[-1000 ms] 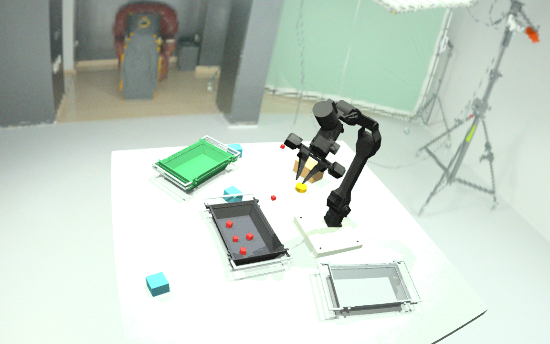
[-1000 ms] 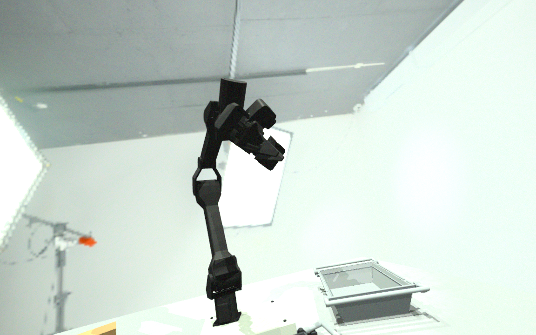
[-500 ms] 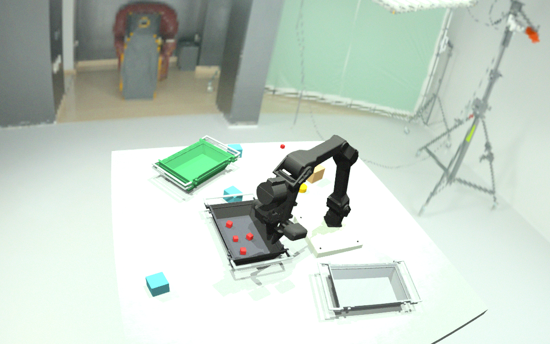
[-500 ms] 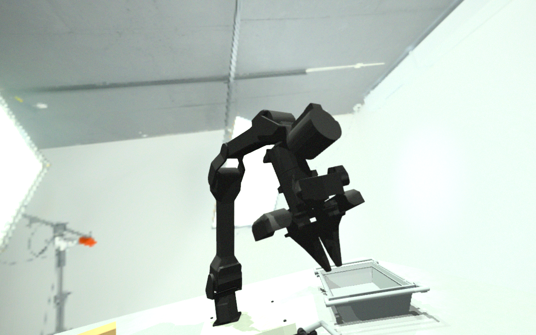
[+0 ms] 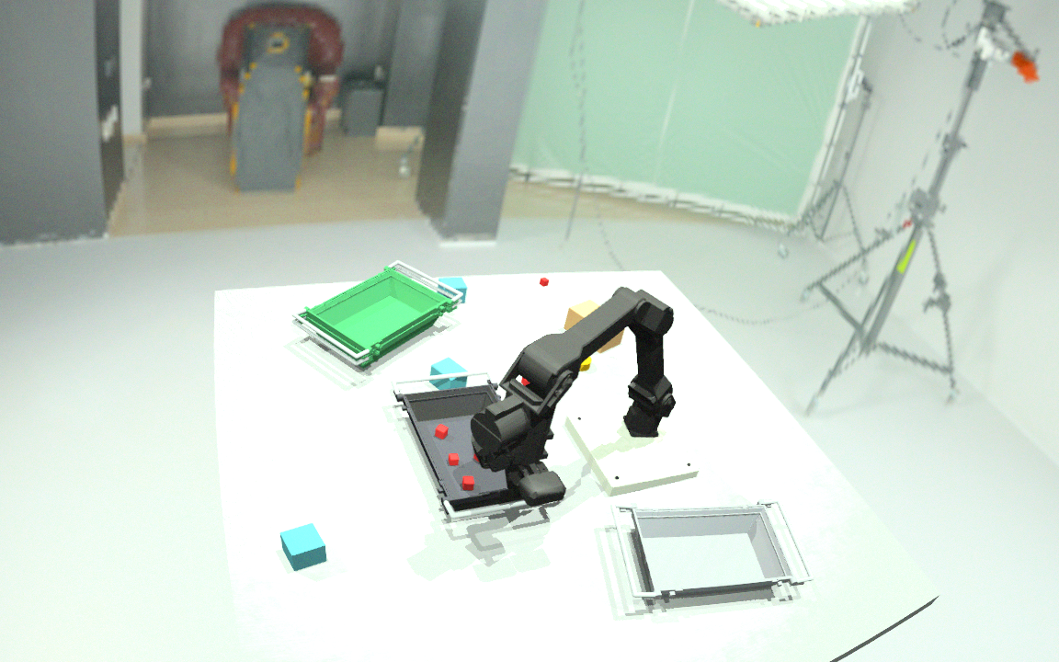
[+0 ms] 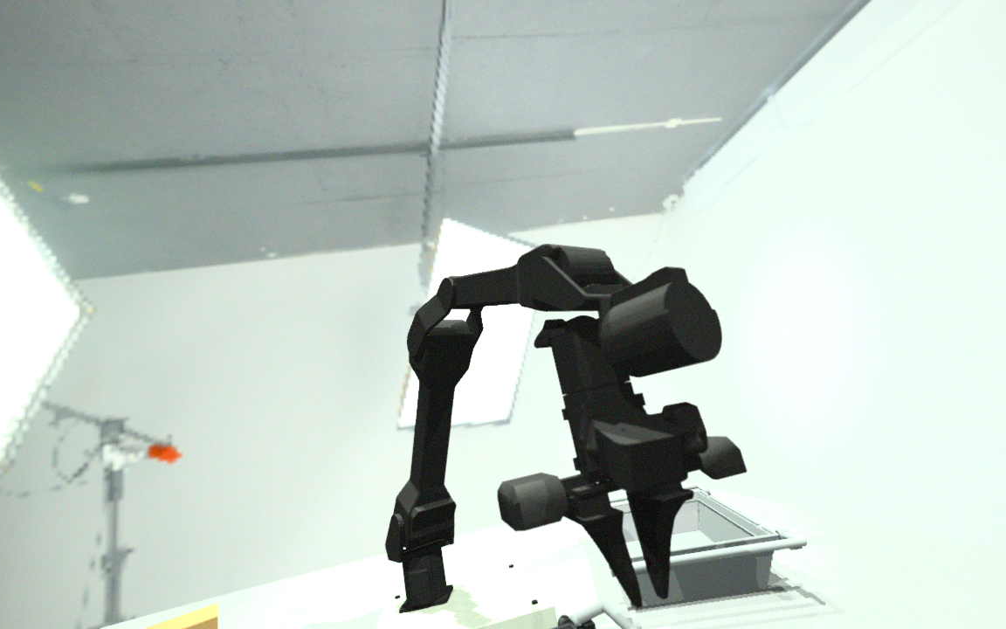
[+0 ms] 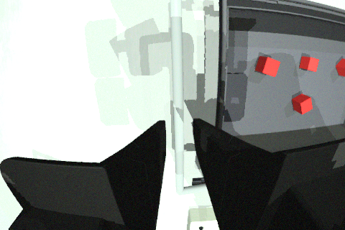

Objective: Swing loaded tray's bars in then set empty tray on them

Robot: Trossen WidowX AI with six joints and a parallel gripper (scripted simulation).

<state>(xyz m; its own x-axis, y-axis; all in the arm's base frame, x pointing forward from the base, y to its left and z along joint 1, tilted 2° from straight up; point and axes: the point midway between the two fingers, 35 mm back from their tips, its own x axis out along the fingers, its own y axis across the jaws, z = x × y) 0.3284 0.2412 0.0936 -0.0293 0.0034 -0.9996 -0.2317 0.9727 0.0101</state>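
Right now the red block is 50 mm ahead of my gripper tip, 100 mm to the right of it and 80 mm below it. From my gripper tip the other things lie so: yellow disc: 260 mm behind, 480 mm to the right, 90 mm below; grey tray: 350 mm behind, 120 mm to the left, 50 mm below; tan box: 320 mm behind, 600 mm to the right, 70 mm below.
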